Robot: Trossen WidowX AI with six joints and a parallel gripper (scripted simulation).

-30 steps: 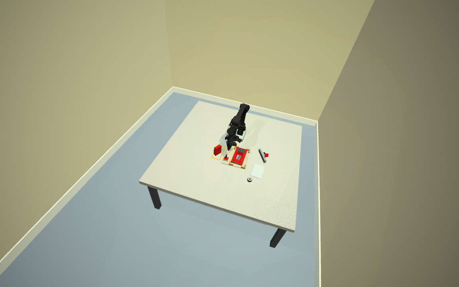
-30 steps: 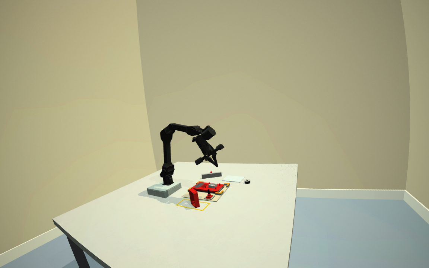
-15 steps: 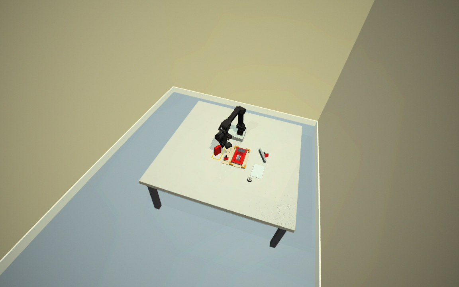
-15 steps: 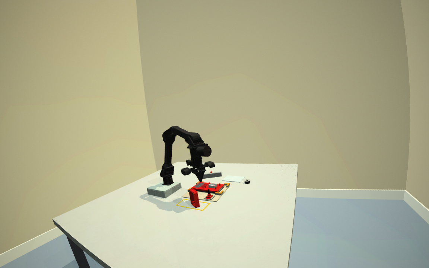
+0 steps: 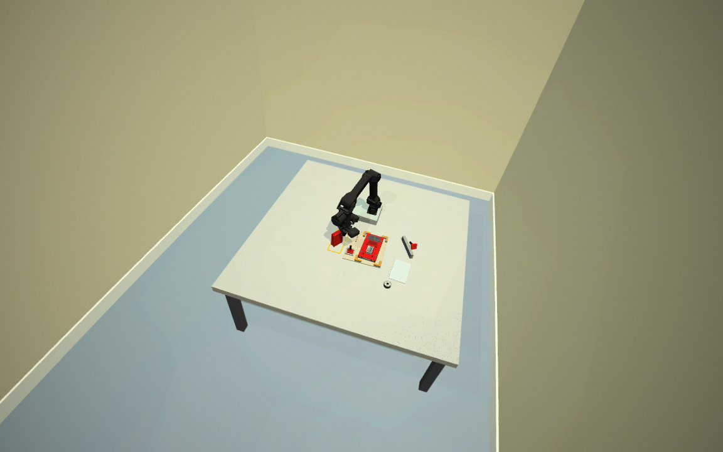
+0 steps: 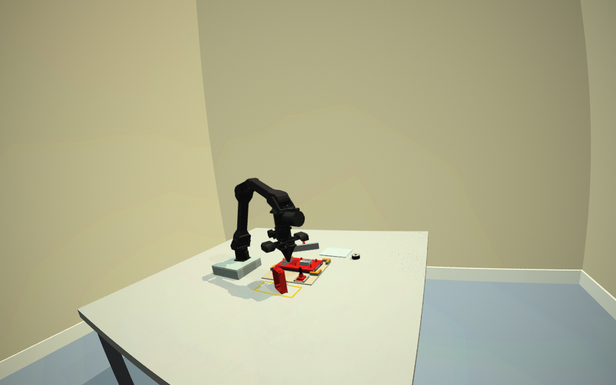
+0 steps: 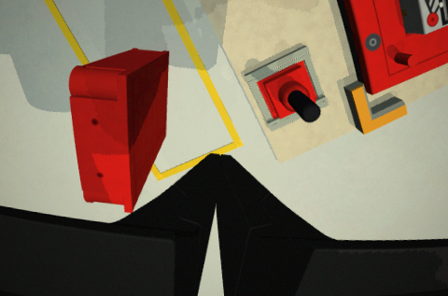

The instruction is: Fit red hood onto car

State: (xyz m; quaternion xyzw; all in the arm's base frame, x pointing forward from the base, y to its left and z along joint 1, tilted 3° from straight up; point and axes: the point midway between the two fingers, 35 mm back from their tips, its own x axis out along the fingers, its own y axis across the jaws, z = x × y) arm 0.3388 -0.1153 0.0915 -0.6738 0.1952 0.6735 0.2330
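Now: the red hood 60 mm below my gripper tip, 40 mm to the right of it and 20 mm behind it. The rest, counted from my gripper tip: pale sheet: 360 mm to the left, 110 mm below, 70 mm ahead; then grey engine block: 170 mm to the left, 80 mm below, 10 mm behind.
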